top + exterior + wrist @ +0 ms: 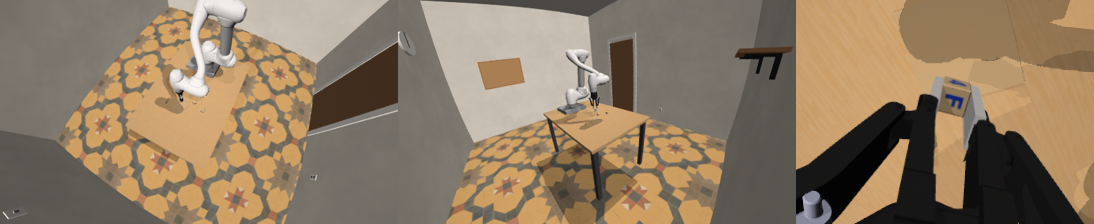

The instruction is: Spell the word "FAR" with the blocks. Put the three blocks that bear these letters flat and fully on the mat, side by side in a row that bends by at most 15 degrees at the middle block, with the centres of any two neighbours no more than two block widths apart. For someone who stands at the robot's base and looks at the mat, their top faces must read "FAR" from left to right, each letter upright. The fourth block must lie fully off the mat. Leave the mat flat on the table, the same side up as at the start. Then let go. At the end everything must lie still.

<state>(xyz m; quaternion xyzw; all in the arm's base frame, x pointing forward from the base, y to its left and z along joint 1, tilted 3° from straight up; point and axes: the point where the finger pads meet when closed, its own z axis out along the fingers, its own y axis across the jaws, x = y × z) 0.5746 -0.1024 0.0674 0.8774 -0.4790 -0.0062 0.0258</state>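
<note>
Now: hand 14 cm above the tan mat, 3 cm to the left of it and 2 cm short of it. The rest, counted from my hand: R block 18 cm to the right, 13 cm below, 2 cm ahead.
</note>
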